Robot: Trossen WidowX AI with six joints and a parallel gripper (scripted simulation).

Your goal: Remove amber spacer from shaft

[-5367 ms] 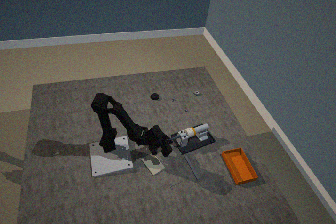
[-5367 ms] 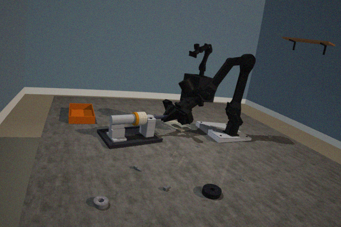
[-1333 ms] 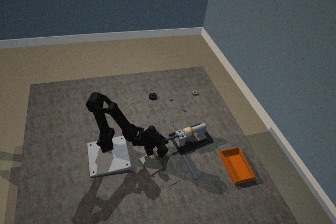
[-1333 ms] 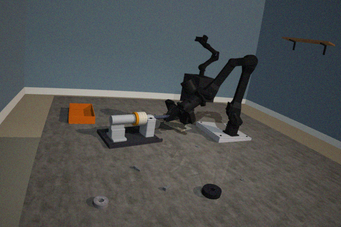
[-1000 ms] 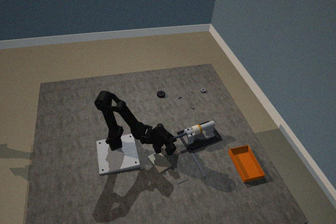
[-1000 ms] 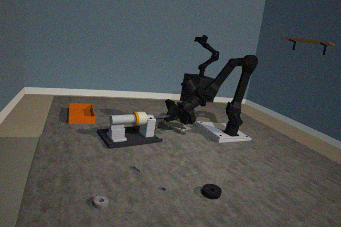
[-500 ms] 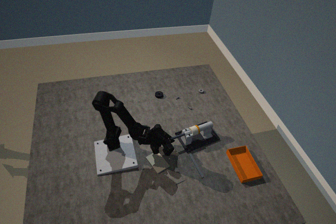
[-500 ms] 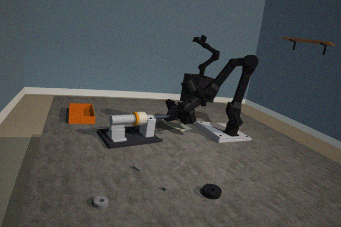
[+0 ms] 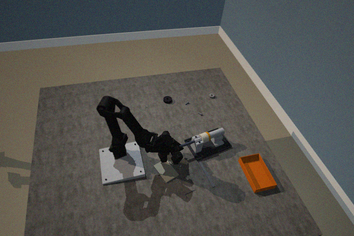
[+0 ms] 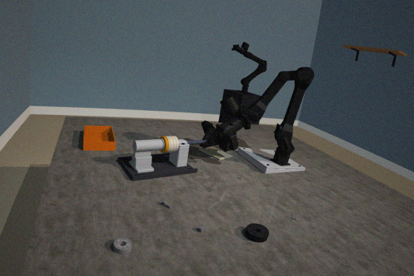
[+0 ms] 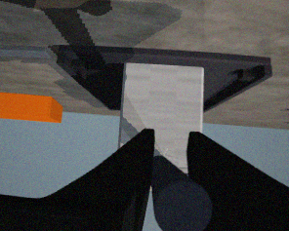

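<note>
Now: gripper tip 6 cm short of the dark shaft and 2 cm below it. The rest, counted from my gripper tip: amber spacer: 15 cm ahead, 2 cm above; then pale card: 12 cm behind, 6 cm to the right, 6 cm below; then thin bar: 17 cm to the right, 6 cm below, 6 cm ahead.
</note>
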